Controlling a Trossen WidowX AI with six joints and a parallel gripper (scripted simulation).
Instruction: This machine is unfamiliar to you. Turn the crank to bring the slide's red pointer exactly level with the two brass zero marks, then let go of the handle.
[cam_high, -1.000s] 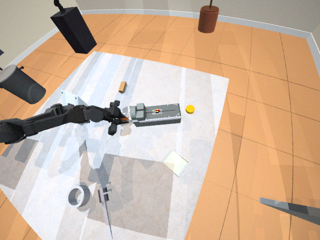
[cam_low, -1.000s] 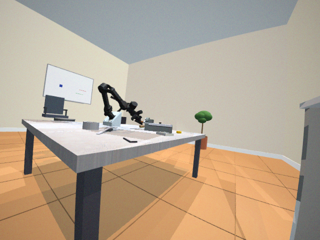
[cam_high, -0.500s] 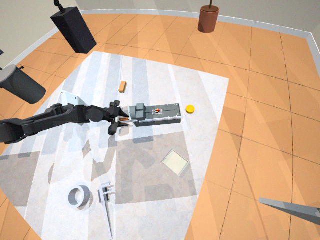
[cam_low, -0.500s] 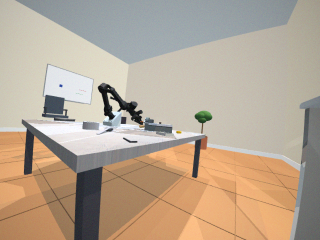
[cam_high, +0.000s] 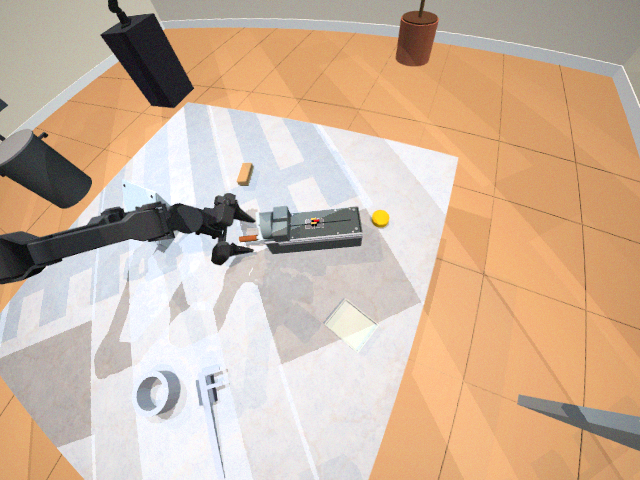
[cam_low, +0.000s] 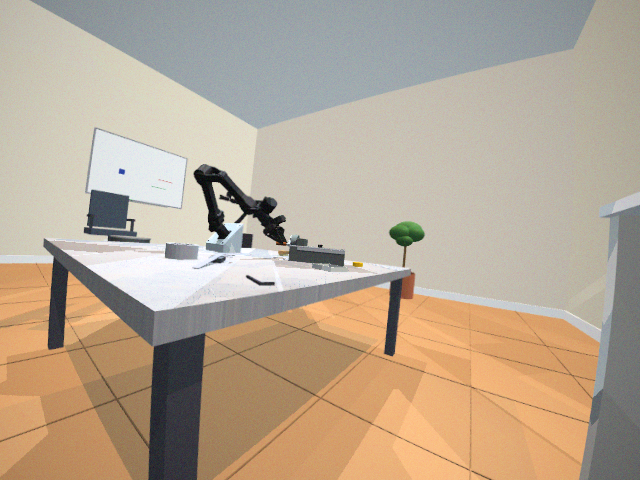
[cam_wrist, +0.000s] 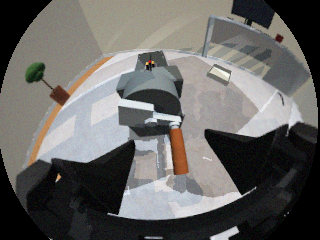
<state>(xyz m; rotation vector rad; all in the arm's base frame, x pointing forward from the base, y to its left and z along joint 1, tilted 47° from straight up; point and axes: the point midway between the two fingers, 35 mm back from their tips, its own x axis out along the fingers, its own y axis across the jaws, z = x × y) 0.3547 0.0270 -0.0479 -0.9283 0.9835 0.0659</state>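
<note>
Right now my gripper tip is 10 mm past the orange-brown crank handle and 10 mm to the left of it. From my gripper tip the other things lie so: tan block 190 mm behind, 230 mm to the left, 60 mm below; then pale square tile 320 mm ahead, 120 mm to the right, 70 mm below; then red pointer 150 mm ahead, 90 mm to the left, 10 mm above.
</note>
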